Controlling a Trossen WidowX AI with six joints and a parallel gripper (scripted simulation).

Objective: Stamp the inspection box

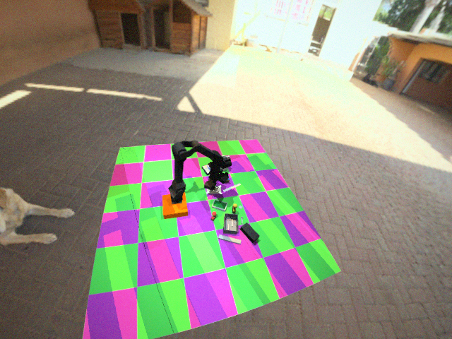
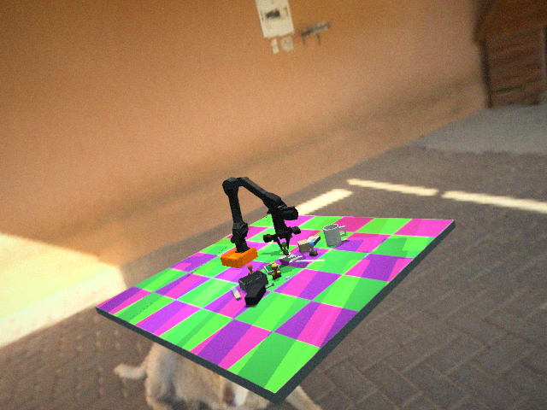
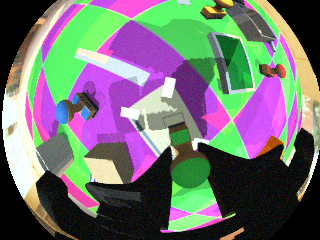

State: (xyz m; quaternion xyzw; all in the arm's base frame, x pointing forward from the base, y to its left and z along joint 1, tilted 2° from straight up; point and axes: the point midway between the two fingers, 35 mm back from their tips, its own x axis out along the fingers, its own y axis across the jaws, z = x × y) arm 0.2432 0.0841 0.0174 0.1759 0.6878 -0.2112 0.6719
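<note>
Right now the white card is 5 cm below my gripper tip, 1 cm to the left of it and 1 cm ahead of it. Also, from my gripper tip: green-knobbed stamp (right at my gripper tip); green ink pad (13 cm to the right, 4 cm below, 2 cm ahead); tan box (11 cm to the left, 3 cm ahead, 2 cm below).
</note>
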